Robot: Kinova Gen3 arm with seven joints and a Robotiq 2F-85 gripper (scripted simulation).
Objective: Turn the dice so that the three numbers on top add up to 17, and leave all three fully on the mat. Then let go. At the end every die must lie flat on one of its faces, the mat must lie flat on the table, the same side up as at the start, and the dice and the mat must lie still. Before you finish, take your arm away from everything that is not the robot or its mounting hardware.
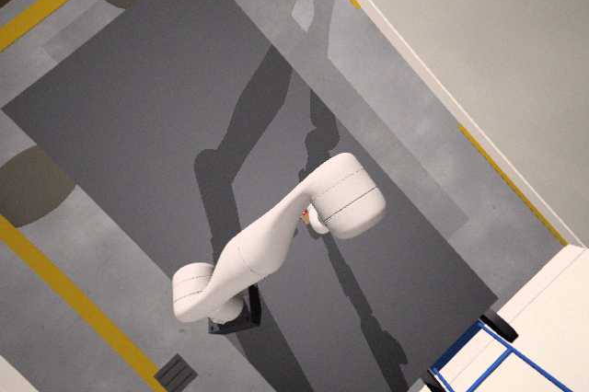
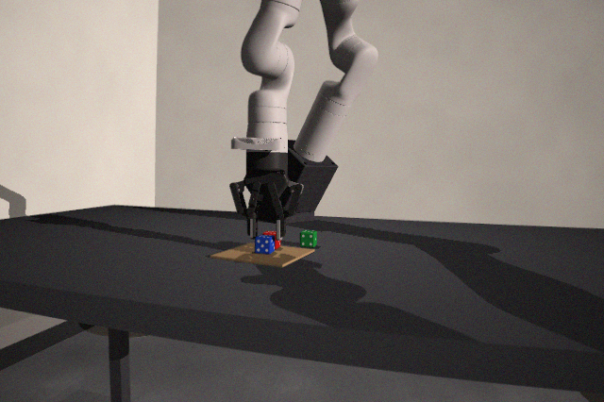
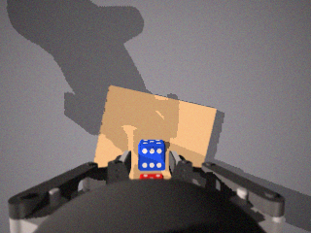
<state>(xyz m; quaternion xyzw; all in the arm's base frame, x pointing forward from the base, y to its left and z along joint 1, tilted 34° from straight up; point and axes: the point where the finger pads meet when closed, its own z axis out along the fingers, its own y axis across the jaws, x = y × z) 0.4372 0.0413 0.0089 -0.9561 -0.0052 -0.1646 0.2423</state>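
The blue die is 3 cm below my hand. Round my hand: red die: 4 cm behind, 3 cm below, 1 cm to the right; green die: 10 cm behind, 5 cm to the left, 3 cm below; tan mat: 4 cm below.
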